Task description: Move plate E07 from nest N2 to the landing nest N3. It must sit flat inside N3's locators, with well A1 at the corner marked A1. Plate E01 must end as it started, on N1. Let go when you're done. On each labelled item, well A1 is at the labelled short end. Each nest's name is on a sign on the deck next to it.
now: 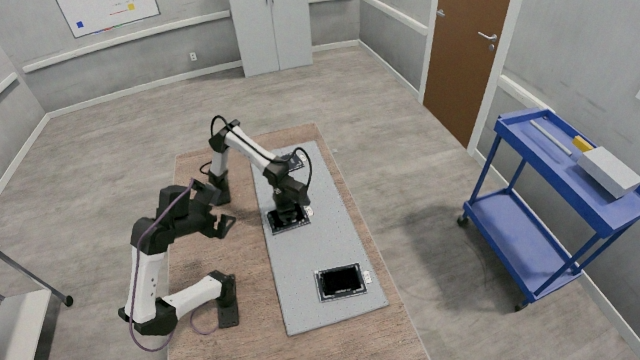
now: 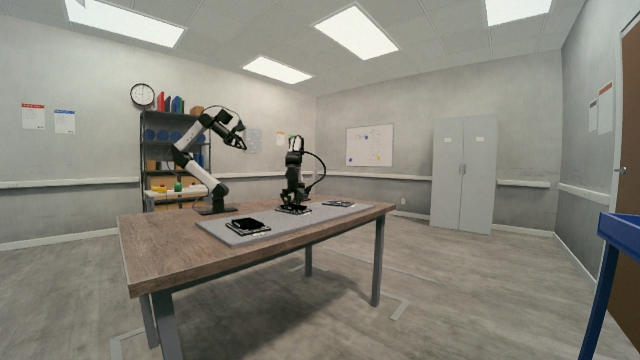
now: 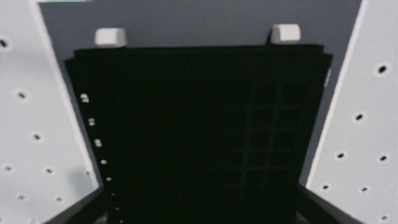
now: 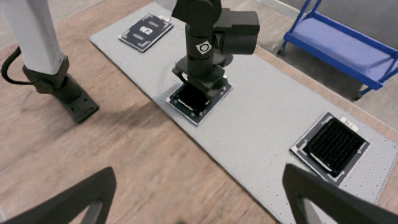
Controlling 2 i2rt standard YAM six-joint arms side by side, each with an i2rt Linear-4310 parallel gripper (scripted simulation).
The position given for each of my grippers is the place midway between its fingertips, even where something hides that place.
Note:
In view: my left gripper (image 3: 200, 188), my right gripper (image 1: 223, 213) and a nest N3 (image 3: 63, 34).
My left gripper also shows in image 4 (image 4: 199, 92). My right gripper is seen too in image 4 (image 4: 199, 173).

